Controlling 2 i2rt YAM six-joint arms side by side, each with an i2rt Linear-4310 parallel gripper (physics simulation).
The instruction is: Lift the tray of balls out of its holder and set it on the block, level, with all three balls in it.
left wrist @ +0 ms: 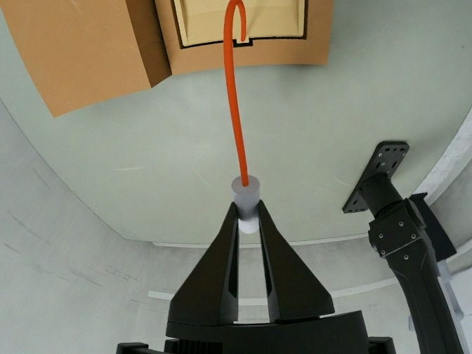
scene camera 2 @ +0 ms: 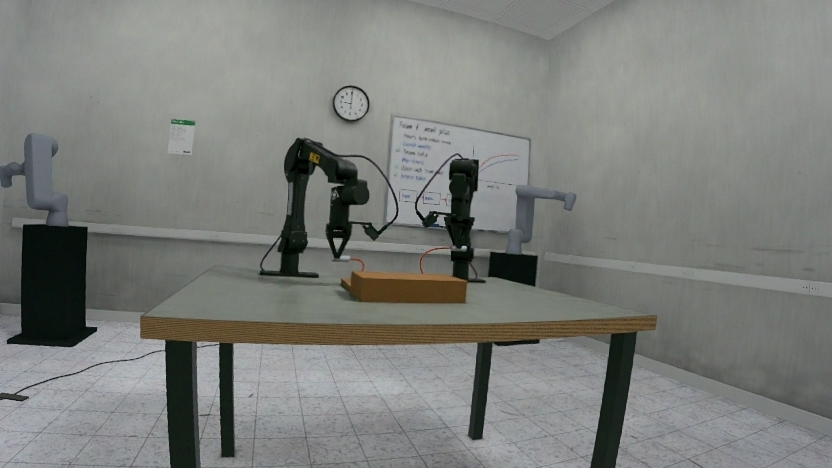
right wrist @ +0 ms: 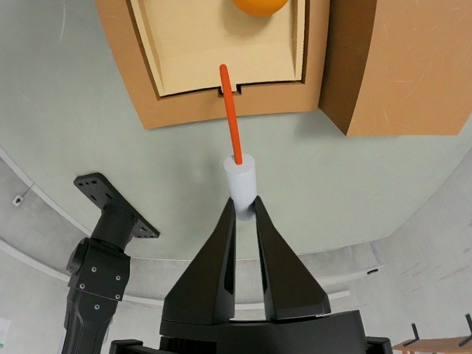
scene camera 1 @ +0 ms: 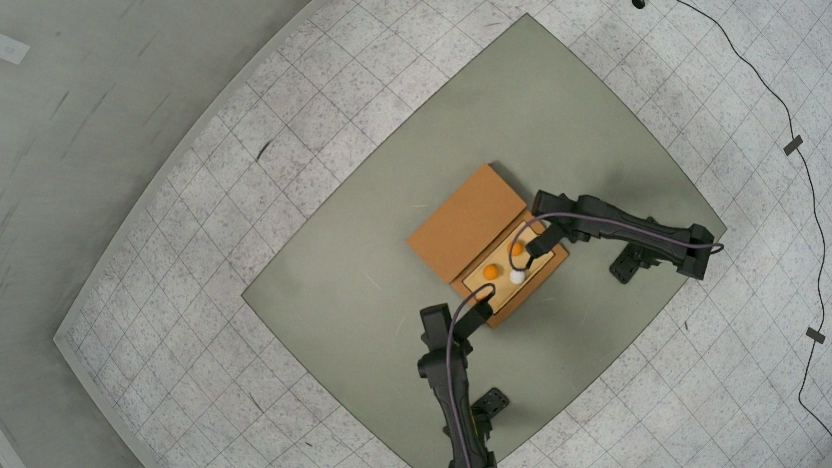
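Where they show: left gripper, fingertip midpoint: (scene camera 2: 457,248); right gripper, fingertip midpoint: (scene camera 2: 336,258); left arm's base at its link origin: (scene camera 1: 475,416); right arm's base at its link origin: (scene camera 2: 288,275) (scene camera 1: 637,250).
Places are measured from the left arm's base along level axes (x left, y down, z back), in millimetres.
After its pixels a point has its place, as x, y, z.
The tan tray (scene camera 1: 503,291) @(-299, -6, -218) (left wrist: 210,25) (right wrist: 190,60) sits in the recess of the brown holder (scene camera 1: 529,288) @(-354, -16, -176) (left wrist: 280,57) (right wrist: 280,97). On it rest an orange ball (scene camera 1: 491,271) @(-314, -45, -283), another orange ball (scene camera 1: 515,249) @(-395, -46, -279) and a white ball (scene camera 1: 517,276) @(-352, -45, -226). The raised brown block (scene camera 1: 465,221) @(-354, -60, -418) (scene camera 2: 407,288) @(-377, -37, -487) stands beside the holder. My left gripper (left wrist: 247,205) (scene camera 2: 461,247) @(-141, -137, -258) is shut on a white handle, above table height; its red cord (left wrist: 232,90) leads to one tray end. My right gripper (right wrist: 244,200) (scene camera 2: 337,256) @(-524, -86, -257) is shut on another white handle, whose red cord (right wrist: 231,117) leads to the other end.
The green-grey table top (scene camera 1: 360,232) @(-140, 0, -592) (scene camera 2: 244,302) @(-766, 0, -543) surrounds the holder and block. The right arm's base plate (scene camera 1: 625,264) @(-595, -10, -17) and the left arm's base plate (scene camera 1: 493,401) @(-69, -10, -4) stand on the table on the holder's lower-right side in scene camera 1.
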